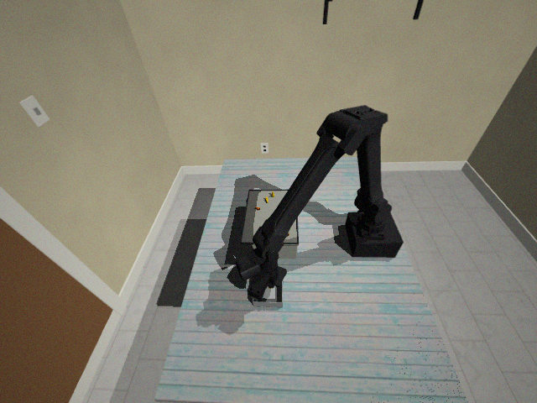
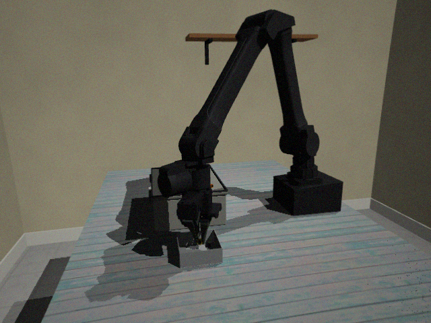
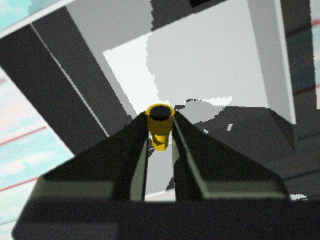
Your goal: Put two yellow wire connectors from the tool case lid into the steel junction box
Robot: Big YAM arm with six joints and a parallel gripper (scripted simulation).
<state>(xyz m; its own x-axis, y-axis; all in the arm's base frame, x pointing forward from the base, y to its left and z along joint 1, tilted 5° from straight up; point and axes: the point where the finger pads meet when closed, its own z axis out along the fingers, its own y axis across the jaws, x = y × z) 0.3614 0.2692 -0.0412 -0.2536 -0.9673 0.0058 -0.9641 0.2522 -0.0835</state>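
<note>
Right now the grey tool case is 27 cm to the right of my hand, 5 cm ahead of it and 5 cm above it. From my hand the other things lie so: red connector 26 cm to the right, 9 cm above, 1 cm behind.
</note>
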